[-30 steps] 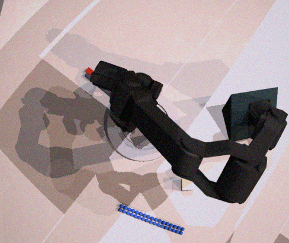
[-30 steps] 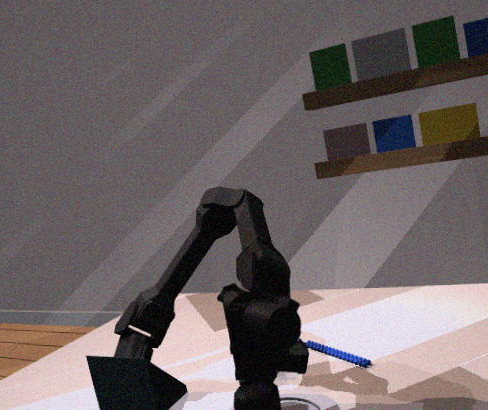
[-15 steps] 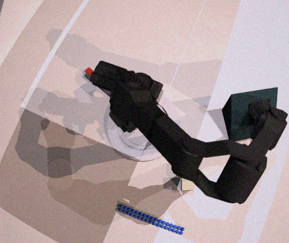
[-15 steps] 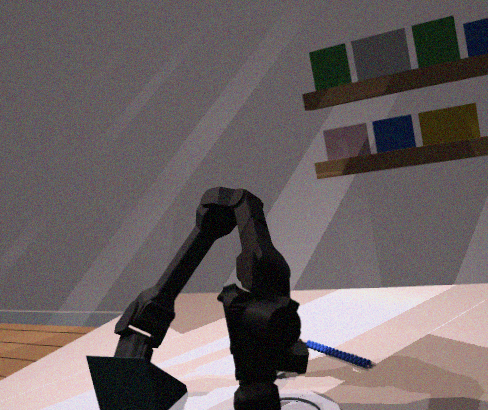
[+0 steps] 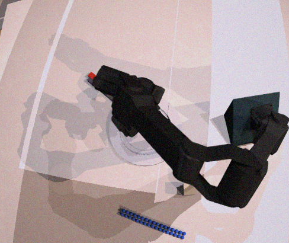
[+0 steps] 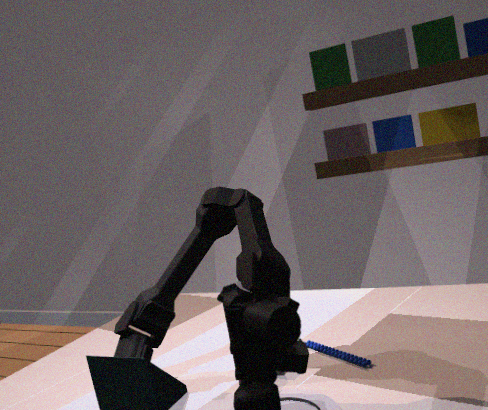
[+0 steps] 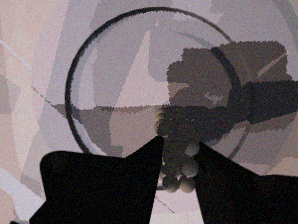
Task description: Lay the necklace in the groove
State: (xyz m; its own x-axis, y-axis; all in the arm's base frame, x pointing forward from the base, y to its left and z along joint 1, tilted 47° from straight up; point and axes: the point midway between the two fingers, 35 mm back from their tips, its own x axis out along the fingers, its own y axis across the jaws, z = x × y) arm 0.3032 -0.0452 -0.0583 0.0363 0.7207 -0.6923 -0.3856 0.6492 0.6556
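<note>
The round bead board is 2 cm to the left of my gripper tip, 1 cm below it and 1 cm ahead of it. Also, from my gripper tip: small beige cube 21 cm to the left, 7 cm behind; then grey block 14 cm to the right, 12 cm ahead, 1 cm below.
</note>
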